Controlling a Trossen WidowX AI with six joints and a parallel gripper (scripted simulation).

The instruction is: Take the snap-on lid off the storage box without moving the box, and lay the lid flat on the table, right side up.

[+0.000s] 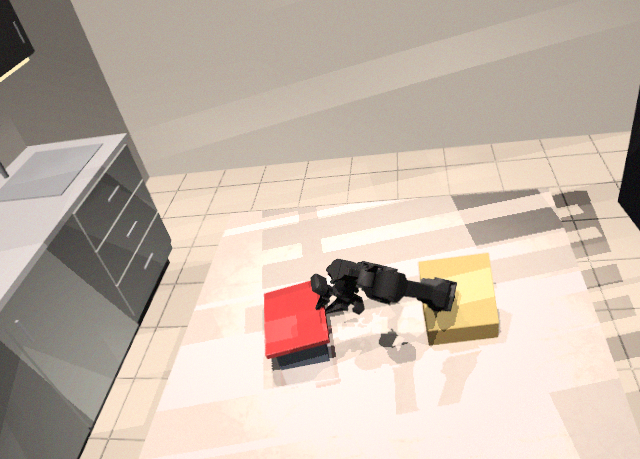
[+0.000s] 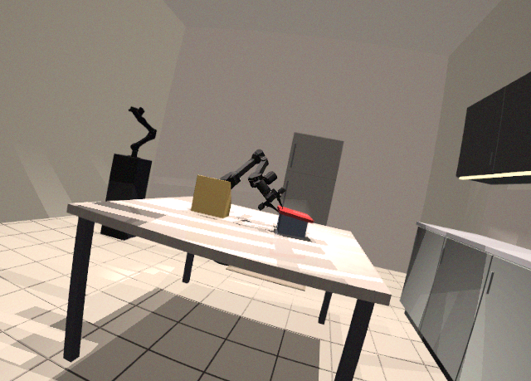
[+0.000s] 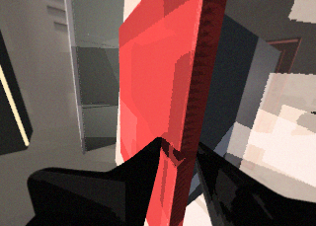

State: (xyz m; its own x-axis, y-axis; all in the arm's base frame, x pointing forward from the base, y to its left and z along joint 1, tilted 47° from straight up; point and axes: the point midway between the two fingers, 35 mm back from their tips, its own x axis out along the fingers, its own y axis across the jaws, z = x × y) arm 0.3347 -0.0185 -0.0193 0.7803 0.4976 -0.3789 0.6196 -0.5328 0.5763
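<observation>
The red lid is 8 cm ahead of my gripper tip and 1 cm to the left of it. The rest, counted from my gripper tip: storage box 8 cm ahead, 6 cm below.
</observation>
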